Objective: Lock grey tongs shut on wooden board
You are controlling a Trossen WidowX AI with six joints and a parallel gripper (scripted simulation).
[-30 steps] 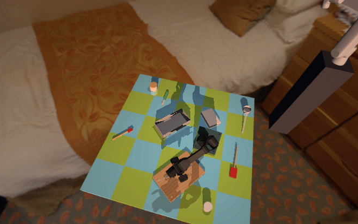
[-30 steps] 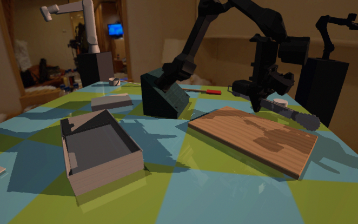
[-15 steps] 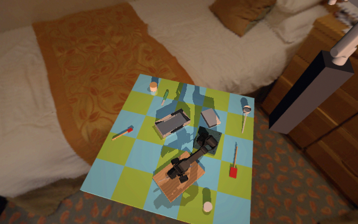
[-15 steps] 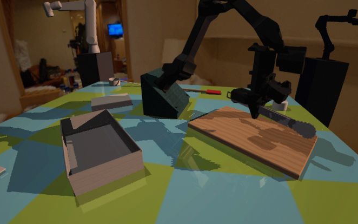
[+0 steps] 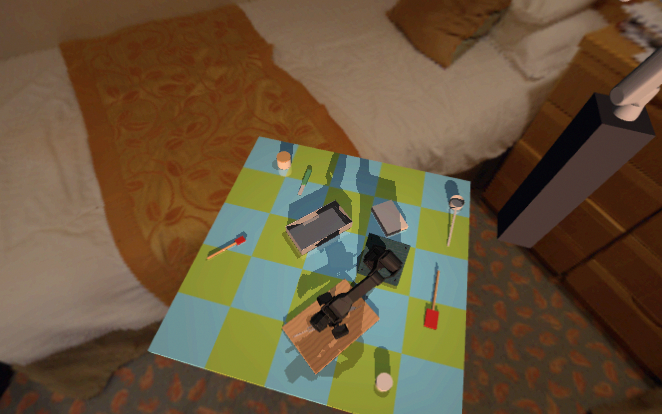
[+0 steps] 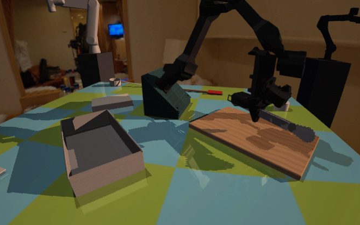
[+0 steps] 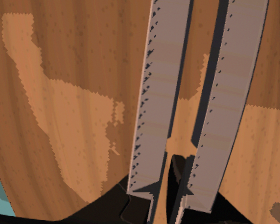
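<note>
Now: gripper tip 40 mm above the wooden board. The rest, counted from my gripper tip: red-headed spatula: 420 mm behind, 220 mm to the right, 40 mm below; then grey roasting tin: 440 mm to the right, 200 mm ahead, 20 mm below; then white cylinder: 270 mm behind, 170 mm to the left, 30 mm below.
</note>
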